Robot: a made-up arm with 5 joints.
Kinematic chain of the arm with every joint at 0, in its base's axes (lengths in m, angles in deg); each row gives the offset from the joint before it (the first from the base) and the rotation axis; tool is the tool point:
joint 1: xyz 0 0 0.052 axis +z
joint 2: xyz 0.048 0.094 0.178 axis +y
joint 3: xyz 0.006 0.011 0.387 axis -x
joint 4: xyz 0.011 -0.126 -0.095 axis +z
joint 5: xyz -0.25 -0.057 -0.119 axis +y
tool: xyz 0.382 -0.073 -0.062
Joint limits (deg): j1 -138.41..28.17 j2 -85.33..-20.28 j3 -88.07..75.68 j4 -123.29..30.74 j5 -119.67..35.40
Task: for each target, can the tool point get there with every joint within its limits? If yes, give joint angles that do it. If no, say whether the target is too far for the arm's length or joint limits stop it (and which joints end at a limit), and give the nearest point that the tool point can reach.
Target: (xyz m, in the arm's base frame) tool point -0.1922 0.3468 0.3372
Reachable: yes | joints -63.03 -61.36 5.50 -107.94 -50.76
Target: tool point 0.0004 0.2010 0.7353
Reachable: yes | joints -119.12 -29.59 28.95 -0.05 -51.13
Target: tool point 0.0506 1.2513 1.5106
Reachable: no: too far | nearest point 0.0237 0.5872 0.8567 | short by 0.932 m
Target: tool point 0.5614 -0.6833 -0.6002
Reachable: no: joint limits stop it (at a limit: joint 1, joint 2, joint 5) | nearest point 0.4362 -0.3438 0.1277 | short by 0.813 m
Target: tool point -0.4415 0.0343 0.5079
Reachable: yes | joints 6.47 -47.96 40.25 -79.01 -65.17
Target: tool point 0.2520 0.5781 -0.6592
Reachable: no: joint limits stop it (at a limit: joint 2, joint 3, joint 5) | nearest point 0.2289 0.5251 -0.1136 | short by 0.549 m
